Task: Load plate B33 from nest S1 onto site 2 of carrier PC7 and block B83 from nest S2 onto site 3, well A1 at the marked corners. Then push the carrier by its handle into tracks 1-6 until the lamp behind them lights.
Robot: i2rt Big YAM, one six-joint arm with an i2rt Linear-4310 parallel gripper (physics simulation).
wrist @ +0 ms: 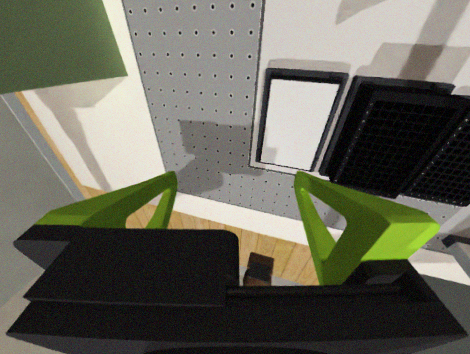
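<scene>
My gripper (235, 177) is open and empty, its two green fingers wide apart above a grey perforated board (210, 65). Ahead and right of the fingertips, a white rectangular panel (299, 122) lies inside a dark raised frame. To its right are two black gridded rectangular pieces, one (387, 142) beside the frame and another (450, 165) cut by the right image edge. I cannot tell whether any of these is plate B33, block B83 or a nest; no labels are readable. Carrier PC7, its handle, the numbered tracks and the lamp cannot be made out in this view.
A large green block-like object (55, 42) fills the top left corner, close to the camera. A white surface (400, 22) borders the board. Wooden planks (295, 260) and a small brown object (259, 265) show between the fingers. A dark bar (457, 242) is at the lower right edge.
</scene>
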